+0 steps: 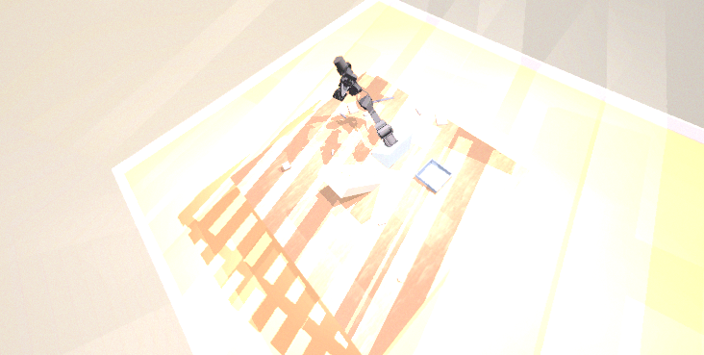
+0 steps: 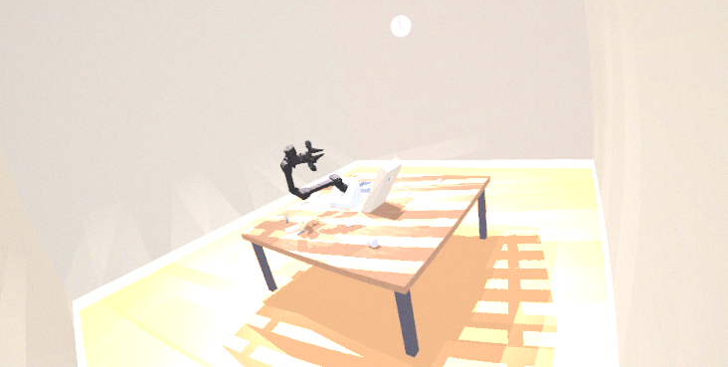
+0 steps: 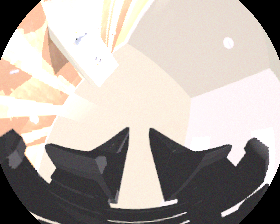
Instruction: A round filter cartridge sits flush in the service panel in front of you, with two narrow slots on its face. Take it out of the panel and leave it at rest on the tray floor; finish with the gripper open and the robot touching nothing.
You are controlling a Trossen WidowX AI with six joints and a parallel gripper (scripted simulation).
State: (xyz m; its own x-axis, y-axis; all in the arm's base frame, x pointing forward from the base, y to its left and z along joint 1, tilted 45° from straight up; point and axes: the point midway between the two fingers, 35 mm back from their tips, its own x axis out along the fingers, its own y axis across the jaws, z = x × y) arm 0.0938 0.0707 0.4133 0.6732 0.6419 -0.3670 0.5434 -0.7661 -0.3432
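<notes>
Now: the filter cartridge 200 mm ahead of my gripper tip, 270 mm to the left of it and 230 mm below it. Also, from my gripper tip: tray 250 mm behind, 490 mm to the left, 440 mm below; service panel 160 mm ahead, 260 mm to the left, 300 mm below.
</notes>
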